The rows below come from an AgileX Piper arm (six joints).
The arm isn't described. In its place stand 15 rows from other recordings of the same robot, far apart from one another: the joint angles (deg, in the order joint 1, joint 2, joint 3, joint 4, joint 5, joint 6), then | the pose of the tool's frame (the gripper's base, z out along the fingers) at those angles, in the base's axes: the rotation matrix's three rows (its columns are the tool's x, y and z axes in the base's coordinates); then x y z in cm.
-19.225 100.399 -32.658 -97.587 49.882 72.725 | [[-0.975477, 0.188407, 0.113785], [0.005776, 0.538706, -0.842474], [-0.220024, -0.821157, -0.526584]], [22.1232, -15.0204, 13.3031]
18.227 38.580 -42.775 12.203 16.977 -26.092 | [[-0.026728, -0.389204, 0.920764], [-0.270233, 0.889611, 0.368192], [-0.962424, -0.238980, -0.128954]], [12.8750, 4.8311, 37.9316]
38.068 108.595 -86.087 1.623 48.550 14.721 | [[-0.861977, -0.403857, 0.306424], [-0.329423, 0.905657, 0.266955], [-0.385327, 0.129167, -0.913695]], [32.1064, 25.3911, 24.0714]
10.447 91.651 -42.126 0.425 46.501 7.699 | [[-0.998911, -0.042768, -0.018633], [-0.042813, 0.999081, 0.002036], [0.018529, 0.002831, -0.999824]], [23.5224, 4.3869, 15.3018]
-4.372 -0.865 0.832 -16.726 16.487 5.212 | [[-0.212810, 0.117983, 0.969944], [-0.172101, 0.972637, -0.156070], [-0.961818, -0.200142, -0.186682]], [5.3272, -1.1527, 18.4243]
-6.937 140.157 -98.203 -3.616 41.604 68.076 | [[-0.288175, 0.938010, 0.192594], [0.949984, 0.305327, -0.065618], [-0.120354, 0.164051, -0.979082]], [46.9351, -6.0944, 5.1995]
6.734 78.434 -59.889 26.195 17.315 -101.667 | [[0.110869, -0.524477, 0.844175], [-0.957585, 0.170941, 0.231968], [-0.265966, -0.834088, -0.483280]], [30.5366, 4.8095, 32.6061]
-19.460 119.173 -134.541 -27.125 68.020 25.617 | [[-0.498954, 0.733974, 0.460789], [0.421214, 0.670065, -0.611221], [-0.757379, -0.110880, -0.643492]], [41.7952, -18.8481, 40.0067]
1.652 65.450 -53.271 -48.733 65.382 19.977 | [[-0.909727, 0.210513, 0.357885], [-0.095199, 0.733228, -0.673286], [-0.404147, -0.646576, -0.646996]], [20.1819, -5.6388, 32.7500]
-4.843 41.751 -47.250 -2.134 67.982 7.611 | [[-0.821998, 0.201774, 0.532547], [0.188589, 0.978811, -0.079766], [-0.537358, 0.034865, -0.842634]], [10.5836, -1.2120, 33.0472]
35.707 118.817 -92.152 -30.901 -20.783 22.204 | [[0.037225, -0.722412, 0.690460], [-0.121359, 0.682557, 0.720686], [-0.991910, -0.110621, -0.062263]], [39.6653, 30.5519, 27.3995]
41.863 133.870 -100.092 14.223 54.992 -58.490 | [[0.043591, -0.998057, -0.044524], [-0.971686, -0.052714, 0.230321], [-0.232220, 0.033224, -0.972096]], [33.3993, 32.3875, 10.9904]
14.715 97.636 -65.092 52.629 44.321 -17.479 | [[-0.954984, -0.089661, 0.282782], [0.121418, 0.751599, 0.648349], [-0.270671, 0.653498, -0.706879]], [32.3910, 13.7308, 23.6964]
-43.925 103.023 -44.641 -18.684 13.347 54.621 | [[-0.106320, 0.964872, 0.240246], [0.924210, 0.185020, -0.334072], [-0.366787, 0.186520, -0.911415]], [21.5220, -21.6636, 11.8341]
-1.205 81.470 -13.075 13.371 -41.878 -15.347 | [[-0.392914, 0.127755, 0.910658], [-0.083200, 0.981302, -0.173563], [-0.915804, -0.143962, -0.374938]], [21.1081, -1.8491, 15.9524]
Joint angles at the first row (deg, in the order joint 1, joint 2, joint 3, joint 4, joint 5, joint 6):
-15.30, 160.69, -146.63, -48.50, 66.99, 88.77
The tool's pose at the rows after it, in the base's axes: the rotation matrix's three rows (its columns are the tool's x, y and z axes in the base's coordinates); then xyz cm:
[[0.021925, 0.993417, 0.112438], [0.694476, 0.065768, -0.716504], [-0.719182, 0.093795, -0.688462]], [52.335, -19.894, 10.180]
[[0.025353, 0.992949, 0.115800], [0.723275, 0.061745, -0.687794], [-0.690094, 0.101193, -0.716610]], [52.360, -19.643, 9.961]
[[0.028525, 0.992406, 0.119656], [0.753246, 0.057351, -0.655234], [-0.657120, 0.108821, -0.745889]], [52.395, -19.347, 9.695]
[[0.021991, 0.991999, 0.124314], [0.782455, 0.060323, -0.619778], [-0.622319, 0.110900, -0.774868]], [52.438, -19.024, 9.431]
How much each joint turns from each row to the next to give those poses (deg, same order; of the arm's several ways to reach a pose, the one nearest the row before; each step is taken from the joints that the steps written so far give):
0.69, -0.20, -0.11, 2.24, 0.00, -1.43
-0.01, -0.04, 0.00, 2.53, 0.00, -0.56
0.00, 0.00, 0.00, 2.73, 0.00, -0.58
0.00, 0.01, -0.01, 2.87, 0.00, -1.18

